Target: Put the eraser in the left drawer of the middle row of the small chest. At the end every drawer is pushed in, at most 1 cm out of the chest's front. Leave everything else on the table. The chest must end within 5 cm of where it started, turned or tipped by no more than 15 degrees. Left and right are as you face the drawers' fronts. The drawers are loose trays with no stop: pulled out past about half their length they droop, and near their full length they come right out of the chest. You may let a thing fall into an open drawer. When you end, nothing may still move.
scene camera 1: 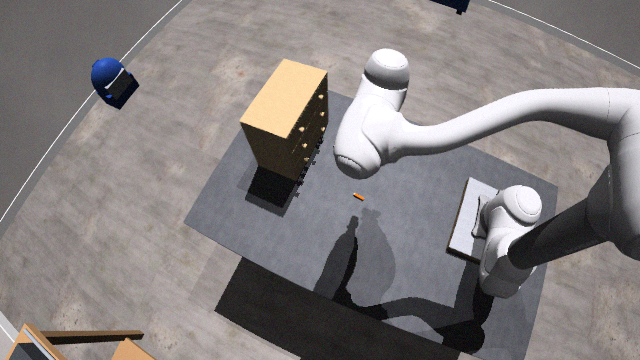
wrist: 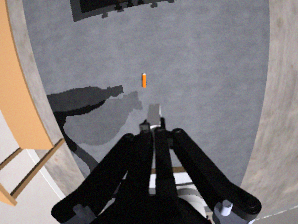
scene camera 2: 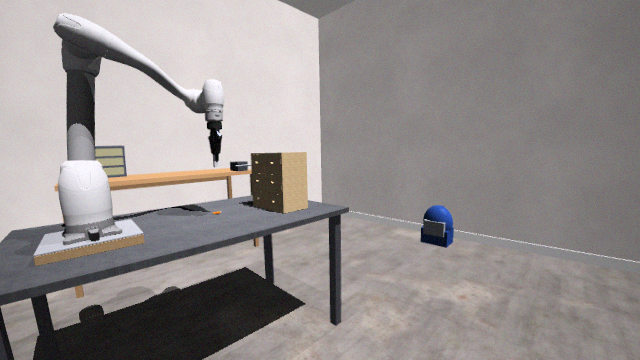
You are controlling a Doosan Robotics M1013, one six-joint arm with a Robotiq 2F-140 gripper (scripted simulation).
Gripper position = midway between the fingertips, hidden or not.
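My gripper (wrist: 155,112) is here in the scene, and together with it I see a small wooden chest (scene camera 1: 268,121). Scene camera 2 shows me the chest (scene camera 2: 293,164) as well.
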